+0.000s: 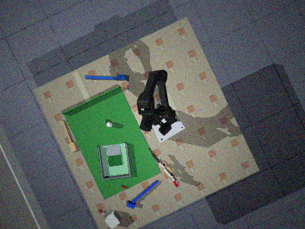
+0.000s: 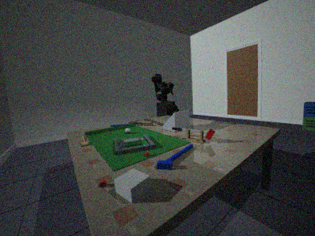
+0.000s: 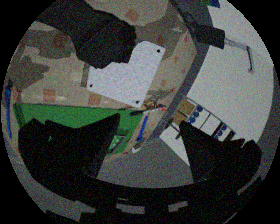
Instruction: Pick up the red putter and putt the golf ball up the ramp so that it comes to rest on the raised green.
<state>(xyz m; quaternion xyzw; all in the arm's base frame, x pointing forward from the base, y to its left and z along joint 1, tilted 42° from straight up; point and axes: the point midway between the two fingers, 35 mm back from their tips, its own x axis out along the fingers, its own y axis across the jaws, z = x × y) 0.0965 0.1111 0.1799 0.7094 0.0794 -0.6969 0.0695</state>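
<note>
Right now the red putter is 140 mm ahead of my gripper tip, 300 mm to the left of it and 220 mm below it. Also, from my gripper tip: white cube (680 mm ahead, 410 mm to the left, 250 mm below); then white golf ball (310 mm ahead, 200 mm to the right, 250 mm below); then green mat (380 mm ahead, 80 mm to the right, 270 mm below).
</note>
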